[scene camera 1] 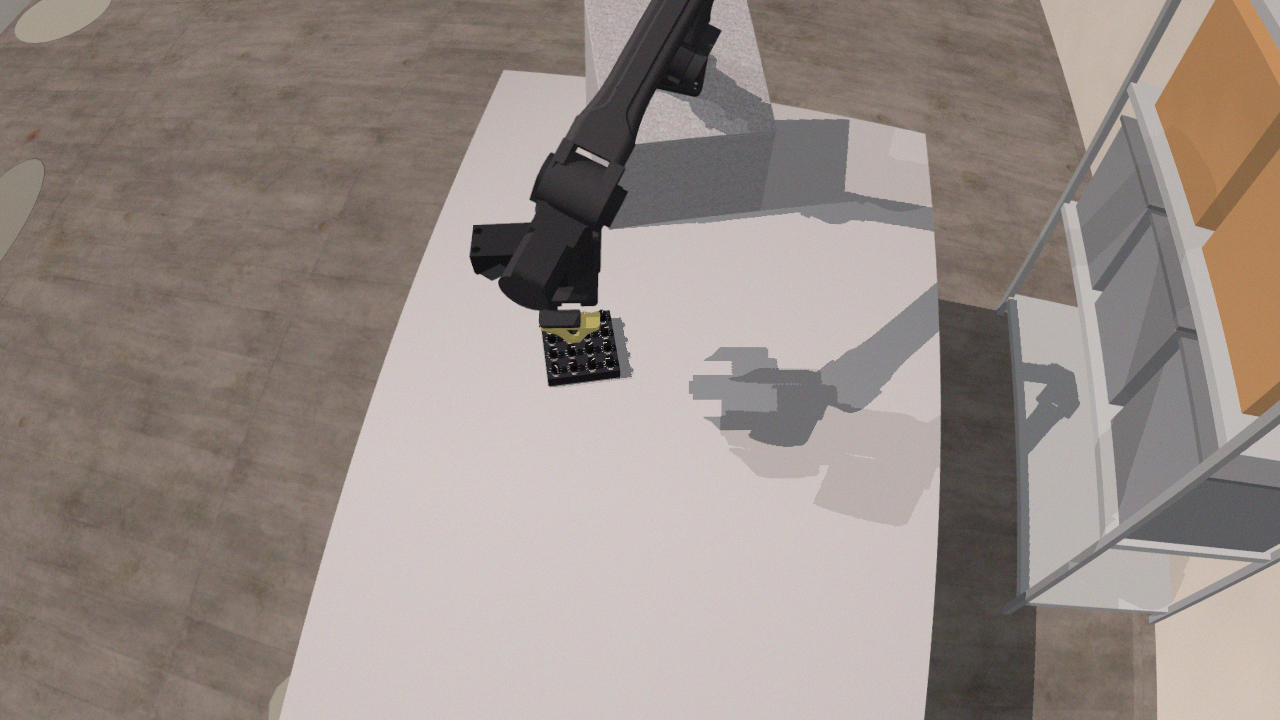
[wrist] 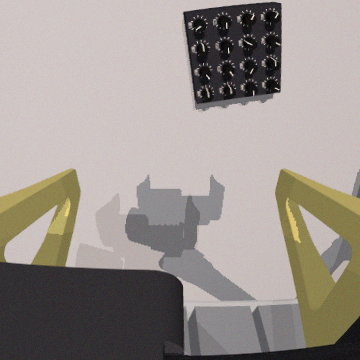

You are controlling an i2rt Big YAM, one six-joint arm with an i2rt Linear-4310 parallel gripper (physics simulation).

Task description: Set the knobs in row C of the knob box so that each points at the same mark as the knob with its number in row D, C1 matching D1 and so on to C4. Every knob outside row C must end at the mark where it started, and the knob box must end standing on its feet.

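Places are measured from the arm's base along level axes (x ahead, y left, z up), in centimetres.
Pixels of known places: gripper, fingertip midpoint: (scene camera 1: 575, 306) (wrist: 177, 179).
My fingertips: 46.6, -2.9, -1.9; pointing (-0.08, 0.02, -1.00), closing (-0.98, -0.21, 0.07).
Observation:
Behind a point stands the place of what it marks, as x, y, z.
The black knob box (scene camera 1: 582, 380) @(43.6, -3.5, -25.6) (wrist: 237, 55) @(38.4, -5.0, -24.0) lies on the white table with its knobs facing up. In the wrist view it is at the top, right of centre, slightly turned, with a four-by-four grid of black knobs with white pointer lines. The row and number labels are too small to read. My gripper (wrist: 177, 179) @(46.6, -2.9, -1.9) is open and empty, its yellow fingers wide apart. In the scene view its yellow fingers are above the box and hide part of the knobs at the box's arm-side edge. In the wrist view the box is beyond the fingertips and apart from them.
The white table (scene camera 1: 626, 555) @(68.6, 8.3, -26.3) carries shadows of the arm right of the box. A grey block (scene camera 1: 698, 179) @(8.5, 7.5, -16.4) stands at the arm's base. A shelf rack (scene camera 1: 1023, 447) with grey and orange bins stands right of the table; grey bins (wrist: 225, 327) also show at the bottom of the wrist view.

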